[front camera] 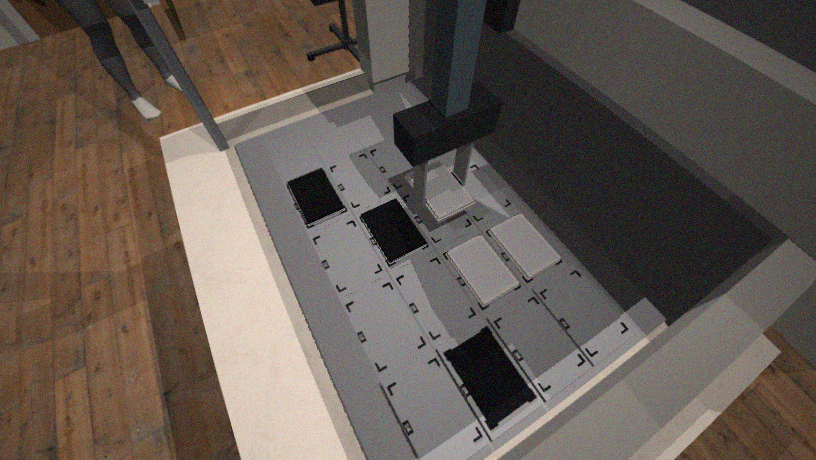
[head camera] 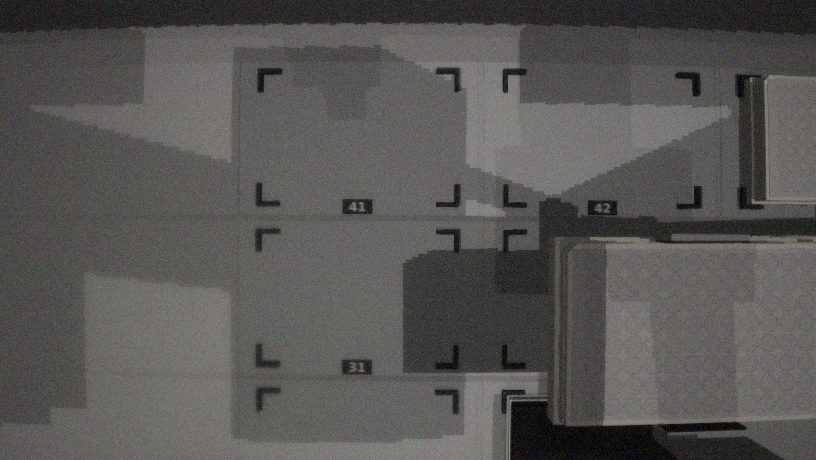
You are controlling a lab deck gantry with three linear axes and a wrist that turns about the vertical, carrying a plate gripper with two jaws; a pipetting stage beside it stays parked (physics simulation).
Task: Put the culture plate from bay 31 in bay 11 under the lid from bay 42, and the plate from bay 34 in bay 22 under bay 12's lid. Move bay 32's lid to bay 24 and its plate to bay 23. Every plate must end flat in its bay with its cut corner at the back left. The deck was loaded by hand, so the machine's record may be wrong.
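Frame: origin at the robot's base, x ahead, y left, z up, level; metres.
Where they show: gripper, fingertip midpoint: [front camera: 439, 188] [head camera: 692, 330]; robot's base, link origin: [front camera: 288, 186].
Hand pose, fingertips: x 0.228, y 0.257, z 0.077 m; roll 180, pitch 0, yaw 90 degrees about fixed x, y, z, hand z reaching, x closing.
Observation:
Each offset is from my fingertips to the top centre of the thing. "spot": to the spot under its first point.
My gripper [front camera: 441, 193] [head camera: 714, 337] is shut on a pale culture plate {dx +0.000, dy +0.000, dz +0.006 m} [front camera: 451, 202] [head camera: 685, 354], uncovered by any black lid, and holds it raised above bay 32. In the head view its left end shows, with what looks like the cut corner at the back left; its right end is out of view. A black lid {dx +0.328, dy -0.107, dz -0.055 m} [front camera: 491, 377] lies in bay 24. A black-lidded plate {dx +0.000, dy -0.107, dz -0.060 m} [front camera: 394, 229] [head camera: 577, 437] sits in bay 22, and another black-lidded plate {dx -0.164, dy -0.214, dz -0.060 m} [front camera: 317, 196] sits in bay 11. Bays 12, 23, 31, 34 and 42 hold no plate or lid.
A pale plate {dx +0.164, dy +0.000, dz -0.063 m} [front camera: 482, 269] sits in bay 33, and another pale plate {dx +0.164, dy +0.107, dz -0.063 m} [front camera: 526, 245] [head camera: 791, 137] sits in bay 43, close behind and right of the held plate in the head view. A light rim {spot: dx -0.132, dy -0.450, dz -0.087 m} [front camera: 217, 257] bounds the deck. Shadows cross several bays.

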